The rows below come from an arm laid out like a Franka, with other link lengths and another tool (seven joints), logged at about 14 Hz.
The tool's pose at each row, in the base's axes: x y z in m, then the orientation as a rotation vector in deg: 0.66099 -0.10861 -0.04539 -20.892 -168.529 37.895; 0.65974 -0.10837 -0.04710 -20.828 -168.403 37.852; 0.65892 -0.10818 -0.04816 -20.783 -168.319 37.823; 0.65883 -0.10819 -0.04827 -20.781 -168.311 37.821; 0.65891 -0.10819 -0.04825 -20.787 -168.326 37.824; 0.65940 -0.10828 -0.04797 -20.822 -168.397 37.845; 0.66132 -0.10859 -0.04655 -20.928 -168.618 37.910; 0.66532 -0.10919 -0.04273 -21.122 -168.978 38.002; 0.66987 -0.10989 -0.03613 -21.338 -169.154 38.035; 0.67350 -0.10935 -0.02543 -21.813 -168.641 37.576; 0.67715 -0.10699 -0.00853 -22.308 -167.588 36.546; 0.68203 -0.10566 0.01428 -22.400 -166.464 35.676; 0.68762 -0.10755 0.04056 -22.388 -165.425 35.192; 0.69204 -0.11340 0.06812 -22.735 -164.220 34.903
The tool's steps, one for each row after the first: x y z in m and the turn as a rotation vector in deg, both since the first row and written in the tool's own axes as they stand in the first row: 0.00118 0.00069 0.00163 0.009 0.129 -0.062; 0.00197 0.00114 0.00263 0.015 0.214 -0.104; 0.00205 0.00116 0.00275 0.016 0.222 -0.107; 0.00198 0.00117 0.00272 0.014 0.208 -0.101; 0.00149 0.00107 0.00243 0.007 0.136 -0.067; -0.00037 0.00059 0.00099 -0.015 -0.087 0.036; -0.00420 -0.00076 -0.00282 -0.060 -0.445 0.216; -0.00845 -0.00328 -0.00917 -0.096 -0.614 0.383; -0.01129 -0.00668 -0.01958 -0.268 0.010 0.598; -0.01338 -0.01117 -0.03631 -0.658 1.301 0.718; -0.01663 -0.01887 -0.05813 -0.918 2.603 0.578; -0.02122 -0.03074 -0.08187 -0.958 3.715 0.410; -0.02563 -0.04689 -0.10496 -0.853 4.939 0.482
